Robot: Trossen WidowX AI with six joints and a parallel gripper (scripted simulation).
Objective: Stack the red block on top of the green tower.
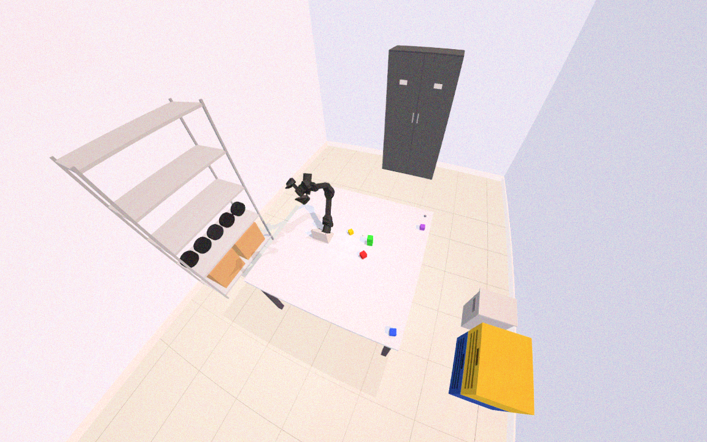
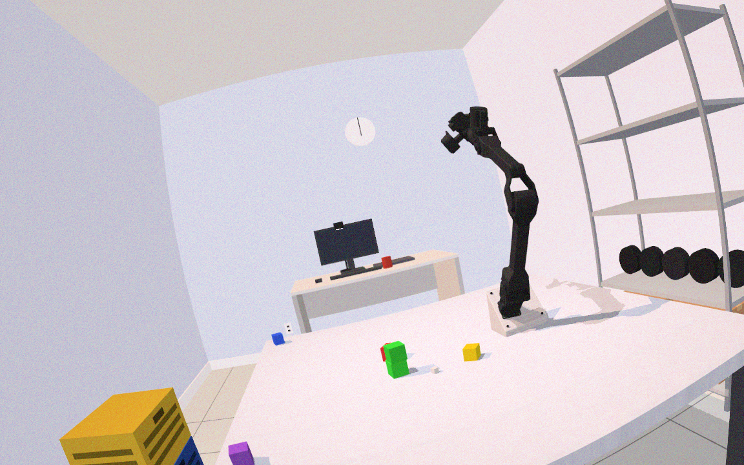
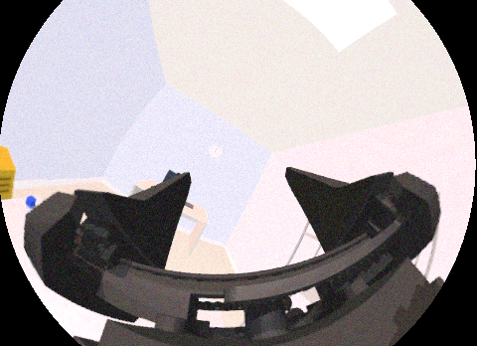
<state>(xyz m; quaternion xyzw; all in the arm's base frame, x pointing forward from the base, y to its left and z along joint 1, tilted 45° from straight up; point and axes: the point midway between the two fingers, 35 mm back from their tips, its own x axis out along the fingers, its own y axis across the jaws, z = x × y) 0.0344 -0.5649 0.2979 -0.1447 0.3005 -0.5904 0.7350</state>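
Now: the red block 40 cm ahead of my gripper tip, 18 cm to the left of it and 68 cm below it. Also, from my gripper tip: yellow block 19 cm ahead, 35 cm to the left, 68 cm below; blue block 84 cm ahead, 28 cm to the right, 68 cm below; tiny white piece 31 cm ahead, 37 cm to the left, 69 cm below.
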